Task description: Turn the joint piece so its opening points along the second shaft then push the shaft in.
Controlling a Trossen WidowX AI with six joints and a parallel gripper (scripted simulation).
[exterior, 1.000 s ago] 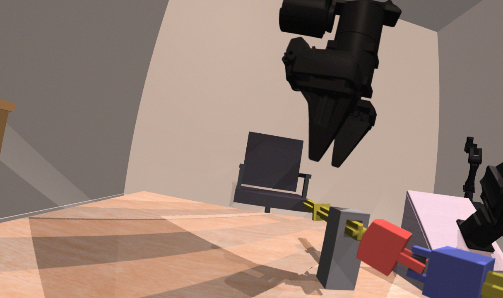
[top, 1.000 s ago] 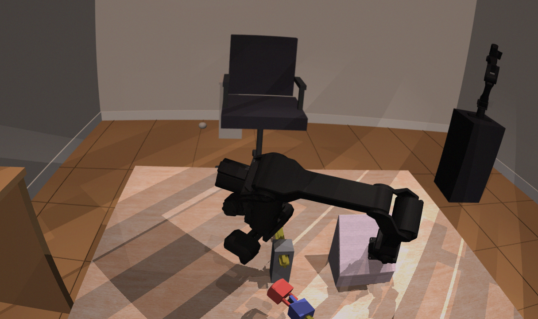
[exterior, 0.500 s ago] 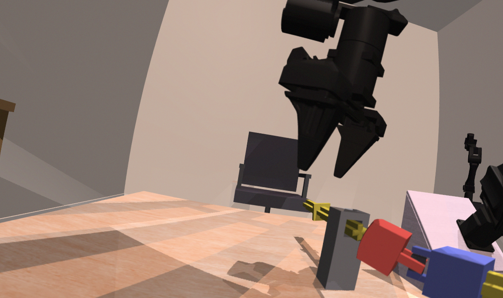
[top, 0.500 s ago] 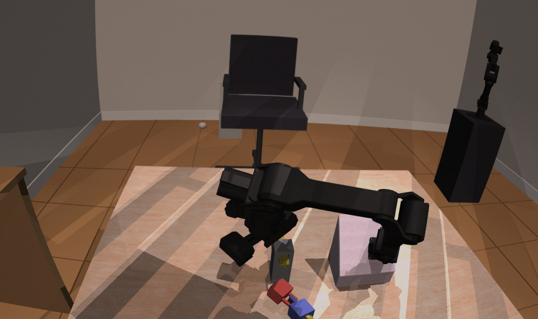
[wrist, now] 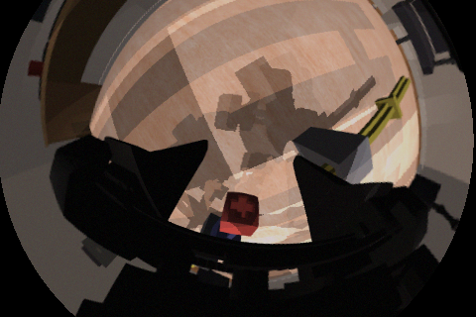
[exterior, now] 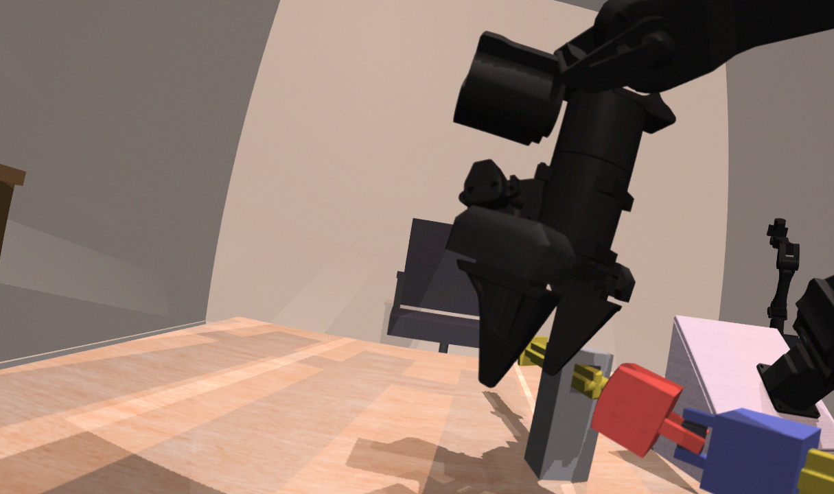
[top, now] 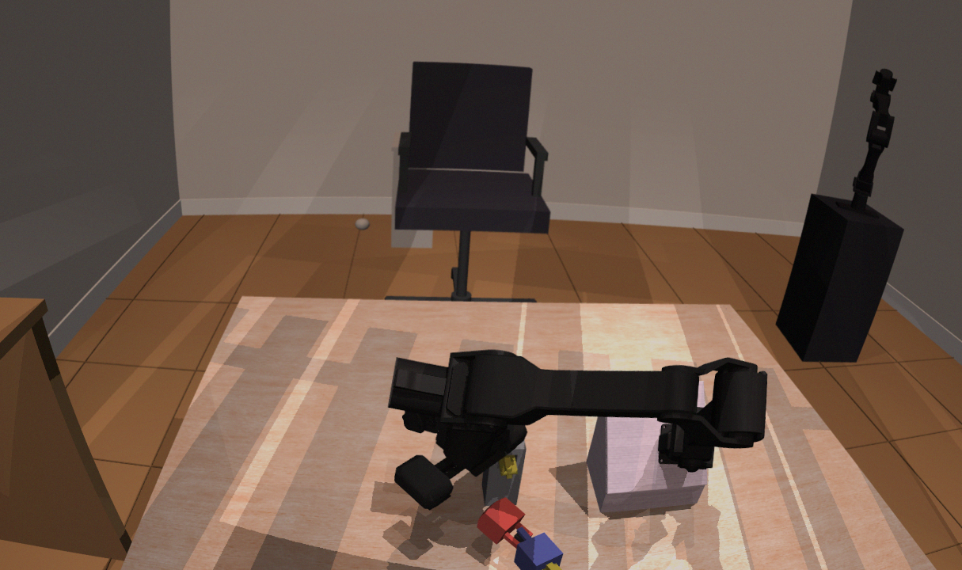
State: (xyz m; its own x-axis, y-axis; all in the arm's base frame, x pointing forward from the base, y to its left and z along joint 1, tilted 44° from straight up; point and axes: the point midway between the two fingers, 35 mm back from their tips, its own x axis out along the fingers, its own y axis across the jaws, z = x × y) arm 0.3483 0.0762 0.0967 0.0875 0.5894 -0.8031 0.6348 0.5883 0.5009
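My gripper tip is now 70 mm past the red square joint piece and 60 mm to the right of it.
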